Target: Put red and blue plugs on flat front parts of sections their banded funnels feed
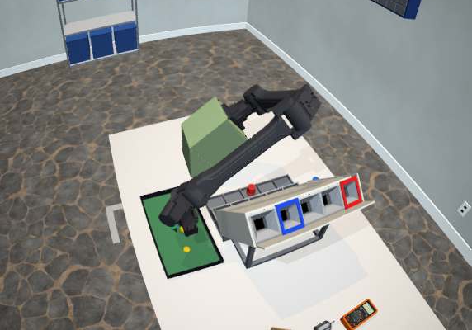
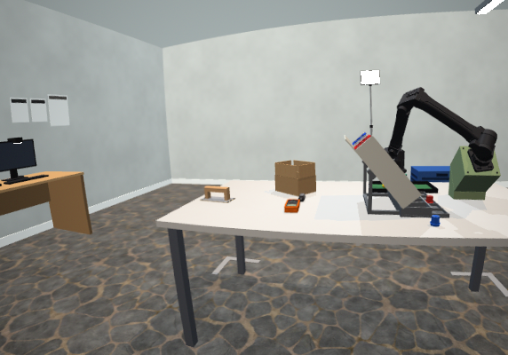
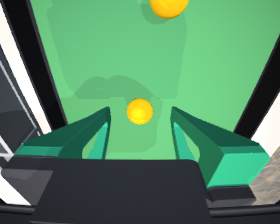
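The green tray lies 2 cm behind my hand, 1 cm to the right of it and 3 cm below it. The rest, counted from my hand: beige cover (11 cm ahead, 31 cm to the left, 17 cm above); orange multimeter (58 cm ahead, 41 cm to the left, 2 cm below).
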